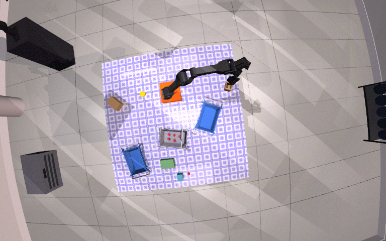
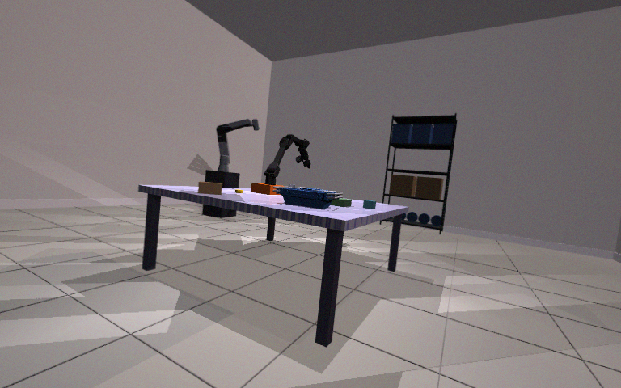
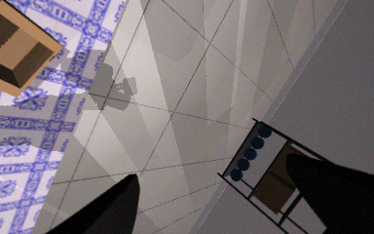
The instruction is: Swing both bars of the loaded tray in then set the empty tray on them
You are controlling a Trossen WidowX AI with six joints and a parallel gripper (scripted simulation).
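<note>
Right now the blue tray is 310 mm to the right of my gripper tip, 240 mm ahead of it and 210 mm below it. From my gripper tip the other things lie so: grey cylinder 220 mm below, 130 mm behind, 30 mm to the right; then yellow disc 820 mm to the right, 250 mm below, 130 mm behind; then small brown box 240 mm below, 60 mm to the right, 20 mm ahead.
</note>
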